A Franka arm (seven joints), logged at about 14 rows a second.
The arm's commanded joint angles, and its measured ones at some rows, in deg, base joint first. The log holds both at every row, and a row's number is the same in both.
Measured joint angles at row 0:
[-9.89, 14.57, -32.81, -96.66, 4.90, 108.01, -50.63]
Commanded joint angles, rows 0 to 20:
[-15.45, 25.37, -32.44, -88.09, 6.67, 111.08, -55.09]
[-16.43, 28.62, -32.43, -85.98, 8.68, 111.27, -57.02]
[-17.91, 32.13, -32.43, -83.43, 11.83, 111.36, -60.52]
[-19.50, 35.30, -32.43, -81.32, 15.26, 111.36, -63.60]
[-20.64, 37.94, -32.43, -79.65, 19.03, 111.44, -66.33]
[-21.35, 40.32, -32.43, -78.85, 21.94, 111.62, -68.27]
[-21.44, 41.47, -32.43, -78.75, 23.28, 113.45, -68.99]
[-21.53, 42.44, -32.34, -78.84, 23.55, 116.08, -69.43]
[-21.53, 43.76, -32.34, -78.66, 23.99, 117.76, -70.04]
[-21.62, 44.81, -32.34, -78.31, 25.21, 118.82, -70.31]
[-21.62, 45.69, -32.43, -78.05, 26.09, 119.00, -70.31]
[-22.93, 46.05, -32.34, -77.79, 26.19, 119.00, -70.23]
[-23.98, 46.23, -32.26, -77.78, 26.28, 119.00, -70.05]
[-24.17, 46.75, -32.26, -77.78, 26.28, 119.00, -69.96]
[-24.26, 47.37, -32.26, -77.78, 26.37, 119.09, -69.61]
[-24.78, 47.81, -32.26, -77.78, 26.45, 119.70, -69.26]
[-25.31, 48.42, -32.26, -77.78, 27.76, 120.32, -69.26]
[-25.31, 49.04, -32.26, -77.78, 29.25, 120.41, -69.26]
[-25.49, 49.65, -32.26, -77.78, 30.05, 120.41, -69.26]
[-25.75, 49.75, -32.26, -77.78, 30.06, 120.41, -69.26]
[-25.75, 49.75, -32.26, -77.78, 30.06, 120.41, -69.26]
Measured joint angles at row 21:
[-24.74, 48.54, -32.59, -79.95, 28.66, 120.41, -68.85]
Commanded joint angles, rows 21 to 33:
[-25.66, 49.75, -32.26, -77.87, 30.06, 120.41, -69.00]
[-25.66, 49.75, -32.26, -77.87, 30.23, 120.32, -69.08]
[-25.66, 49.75, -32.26, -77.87, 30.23, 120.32, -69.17]
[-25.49, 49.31, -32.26, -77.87, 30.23, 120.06, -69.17]
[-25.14, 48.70, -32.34, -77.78, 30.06, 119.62, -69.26]
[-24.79, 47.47, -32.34, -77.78, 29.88, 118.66, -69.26]
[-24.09, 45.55, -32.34, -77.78, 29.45, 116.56, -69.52]
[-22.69, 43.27, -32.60, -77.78, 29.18, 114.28, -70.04]
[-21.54, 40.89, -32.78, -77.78, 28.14, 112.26, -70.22]
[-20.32, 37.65, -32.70, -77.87, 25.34, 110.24, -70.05]
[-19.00, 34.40, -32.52, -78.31, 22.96, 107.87, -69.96]
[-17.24, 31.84, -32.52, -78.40, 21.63, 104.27, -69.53]
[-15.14, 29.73, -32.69, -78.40, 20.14, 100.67, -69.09]
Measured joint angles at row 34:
[-18.53, 35.99, -32.64, -75.78, 23.14, 105.74, -69.26]
